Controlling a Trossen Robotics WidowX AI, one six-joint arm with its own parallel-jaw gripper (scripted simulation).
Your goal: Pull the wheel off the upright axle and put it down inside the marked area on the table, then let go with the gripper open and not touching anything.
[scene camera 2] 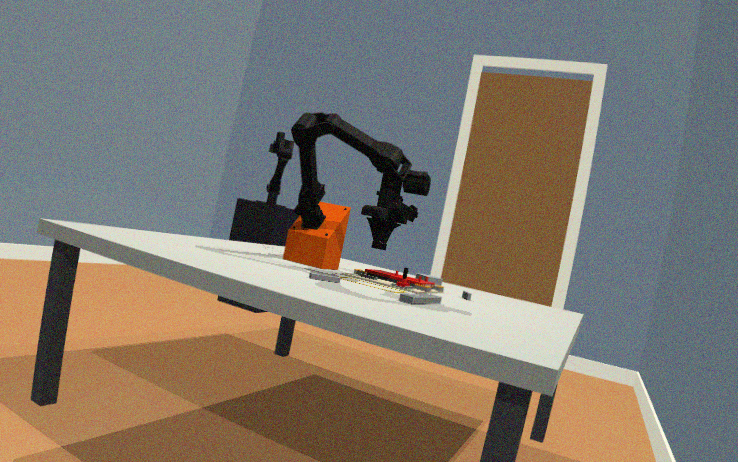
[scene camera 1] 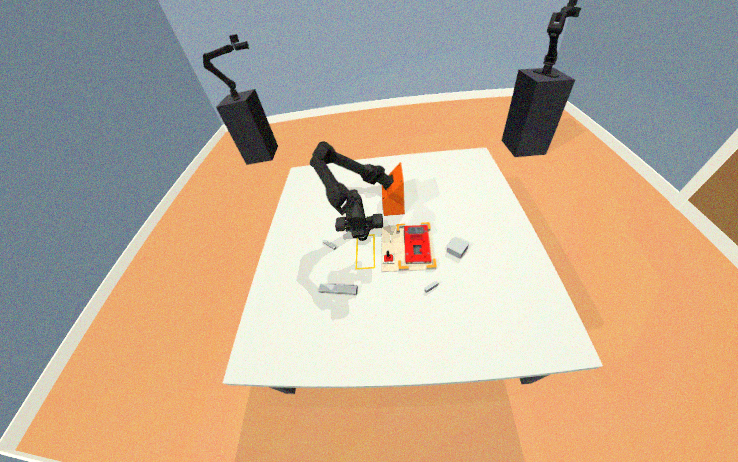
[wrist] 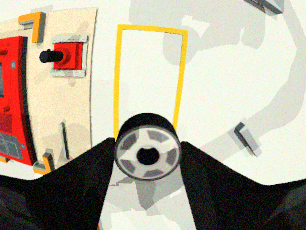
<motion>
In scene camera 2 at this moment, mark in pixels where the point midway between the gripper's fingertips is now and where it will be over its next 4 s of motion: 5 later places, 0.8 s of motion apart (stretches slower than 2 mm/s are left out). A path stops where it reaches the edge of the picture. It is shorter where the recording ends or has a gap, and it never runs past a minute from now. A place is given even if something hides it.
My gripper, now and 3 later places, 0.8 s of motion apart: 379, 245; 373, 273; 375, 265; 359, 239
</motion>
